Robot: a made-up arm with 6 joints. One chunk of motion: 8 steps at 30 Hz.
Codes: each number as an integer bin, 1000 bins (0 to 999) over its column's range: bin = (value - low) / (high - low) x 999, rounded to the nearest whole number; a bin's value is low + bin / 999 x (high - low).
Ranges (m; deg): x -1.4..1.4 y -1.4..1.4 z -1.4..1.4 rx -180..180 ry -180..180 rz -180..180
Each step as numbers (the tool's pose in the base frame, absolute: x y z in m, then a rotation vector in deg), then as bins.
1 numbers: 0.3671 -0.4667 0.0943 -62.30 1.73 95.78
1 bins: 630 333 533 327 504 765
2 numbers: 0.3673 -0.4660 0.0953 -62.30 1.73 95.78
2 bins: 631 333 534 327 504 765
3 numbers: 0.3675 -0.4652 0.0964 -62.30 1.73 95.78
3 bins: 631 334 534 327 504 765
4 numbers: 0.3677 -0.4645 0.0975 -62.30 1.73 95.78
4 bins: 631 334 534 327 504 765
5 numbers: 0.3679 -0.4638 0.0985 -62.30 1.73 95.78
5 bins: 631 334 535 327 504 765
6 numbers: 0.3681 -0.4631 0.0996 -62.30 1.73 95.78
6 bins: 631 334 535 327 504 765
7 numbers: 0.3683 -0.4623 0.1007 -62.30 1.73 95.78
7 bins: 631 335 535 327 504 765
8 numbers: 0.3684 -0.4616 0.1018 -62.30 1.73 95.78
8 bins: 631 335 536 327 504 765
